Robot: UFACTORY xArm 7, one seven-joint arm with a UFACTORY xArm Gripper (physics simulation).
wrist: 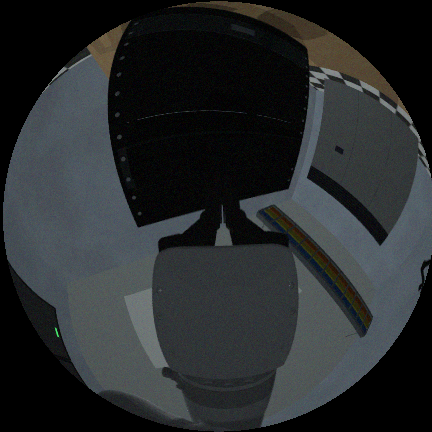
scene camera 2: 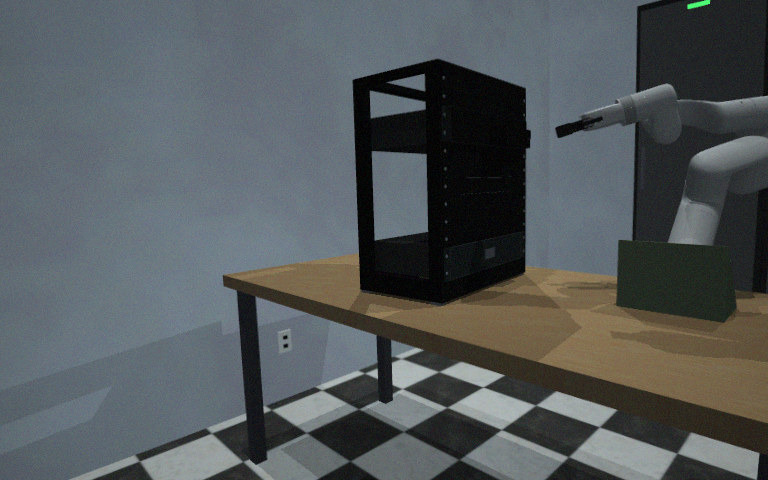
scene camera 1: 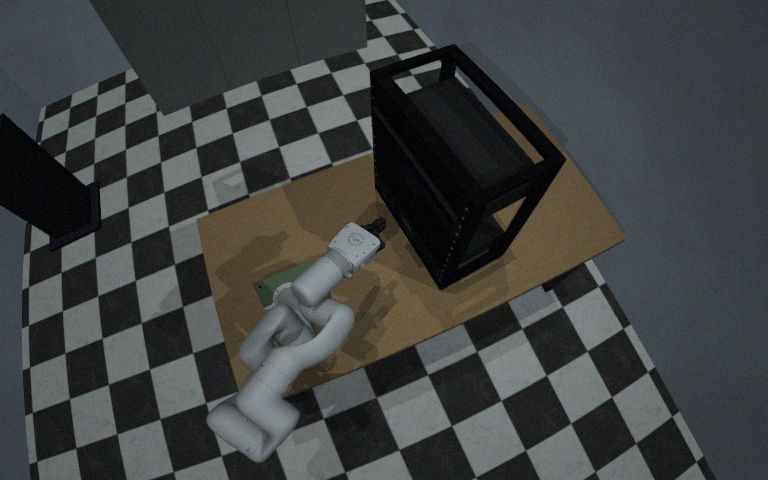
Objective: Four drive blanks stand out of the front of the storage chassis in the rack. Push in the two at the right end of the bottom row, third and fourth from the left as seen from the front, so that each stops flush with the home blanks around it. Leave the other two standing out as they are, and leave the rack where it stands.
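Frame: origin at the arm's base, x right, y up, z back, level; centimetres.
Where they show: gripper, fingertip midpoint: (wrist: 220, 184) (scene camera 2: 556, 132) (scene camera 1: 383, 221); arm's base at its link origin: (scene camera 2: 682, 270) (scene camera 1: 290, 298).
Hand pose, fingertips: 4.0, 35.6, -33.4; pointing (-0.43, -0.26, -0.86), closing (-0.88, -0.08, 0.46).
Observation:
Things, the pixels of their top centre, and the offset from my fingertips, as dx, dy, dz. "spot": a spot on its surface instead.
- small dark block at a spot on its surface: (scene camera 2: 527, 138) spot: +7.7, +0.0, -12.9
- bluish panel at its top centre: (wrist: 241, 38) (scene camera 2: 488, 238) (scene camera 1: 408, 217) -12.0, -29.8, -15.2
The black rack (scene camera 1: 509, 113) (scene camera 2: 434, 169) (wrist: 118, 104) stands upright on the table, its front facing the arm. A dark chassis (scene camera 1: 470, 130) (scene camera 2: 399, 131) sits high inside it. The front is very dark; the separate drive blanks and their depths cannot be made out. A small dark block (scene camera 2: 527, 138) stands out at the far edge of the front in scene camera 2; I cannot tell whether it is a blank. My gripper (scene camera 1: 383, 221) (scene camera 2: 559, 131) (wrist: 220, 184) is shut and empty, in the air before the upper part of the rack, with a gap between them.
A bluish panel (scene camera 2: 467, 260) with a small light label sits low in the rack. The wooden table (scene camera 1: 237, 237) (scene camera 2: 317, 302) carries the rack and a green block (scene camera 2: 673, 280) by the arm's base. A coloured bin strip (wrist: 320, 265) shows beyond the gripper.

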